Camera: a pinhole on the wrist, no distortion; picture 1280 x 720 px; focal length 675.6 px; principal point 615.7 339.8 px. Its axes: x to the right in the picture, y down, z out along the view. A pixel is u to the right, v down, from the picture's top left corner.
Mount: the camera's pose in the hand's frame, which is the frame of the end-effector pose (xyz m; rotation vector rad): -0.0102 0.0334 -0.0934 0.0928 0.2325 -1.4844
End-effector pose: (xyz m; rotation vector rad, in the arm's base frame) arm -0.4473 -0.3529 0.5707 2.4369 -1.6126 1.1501
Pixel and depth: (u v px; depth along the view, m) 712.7 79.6 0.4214
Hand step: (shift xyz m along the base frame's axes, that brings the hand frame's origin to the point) 0.2547 0.0402 -0.2569
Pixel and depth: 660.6 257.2 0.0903
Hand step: -0.0123 0.0079 -0.0056
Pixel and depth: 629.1 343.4 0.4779
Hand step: 0.2763 -0.1364 -0.2208
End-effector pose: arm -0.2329 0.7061 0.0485 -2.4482 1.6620 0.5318
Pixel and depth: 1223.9 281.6 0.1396
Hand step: 0.1056 0.0505 -0.0260
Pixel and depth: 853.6 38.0 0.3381
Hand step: 0.0651 0.2348 -0.1781
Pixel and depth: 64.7 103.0 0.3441
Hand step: -0.3123 0.1091 -0.2275
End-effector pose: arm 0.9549 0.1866 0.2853 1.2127 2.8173 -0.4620
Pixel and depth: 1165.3 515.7 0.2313
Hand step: -0.2034 -0.0899 -0.0475
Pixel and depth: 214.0 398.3 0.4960
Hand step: 0.0822 0.0596 -0.4945
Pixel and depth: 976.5 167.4 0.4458
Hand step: -0.1946 -0.3251 -0.2003
